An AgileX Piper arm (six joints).
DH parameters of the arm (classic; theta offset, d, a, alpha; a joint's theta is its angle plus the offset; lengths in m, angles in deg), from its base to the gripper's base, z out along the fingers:
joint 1: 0 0.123 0 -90
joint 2: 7.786 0 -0.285 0
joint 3: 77.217 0 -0.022 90
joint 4: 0 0.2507 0 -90
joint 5: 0 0 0 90
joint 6: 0 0.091 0 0
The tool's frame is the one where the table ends.
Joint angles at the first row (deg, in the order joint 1, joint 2, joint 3, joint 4, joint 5, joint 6):
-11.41 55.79 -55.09 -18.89 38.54 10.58
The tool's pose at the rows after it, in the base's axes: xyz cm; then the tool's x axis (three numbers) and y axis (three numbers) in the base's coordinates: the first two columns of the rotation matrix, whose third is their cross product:
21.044, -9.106, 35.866, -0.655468, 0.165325, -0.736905, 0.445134, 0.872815, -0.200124
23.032, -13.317, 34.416, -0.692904, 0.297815, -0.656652, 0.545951, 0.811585, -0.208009
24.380, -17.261, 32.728, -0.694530, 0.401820, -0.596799, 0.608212, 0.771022, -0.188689
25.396, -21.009, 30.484, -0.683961, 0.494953, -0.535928, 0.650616, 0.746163, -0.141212
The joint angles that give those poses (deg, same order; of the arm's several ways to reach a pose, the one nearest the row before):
-17.64 64.23 -59.54 -21.26 44.18 13.15
-25.00 73.18 -64.46 -20.61 46.76 13.09
-31.44 80.86 -68.65 -17.52 47.24 10.96
-37.13 88.37 -72.48 -12.26 47.19 7.34

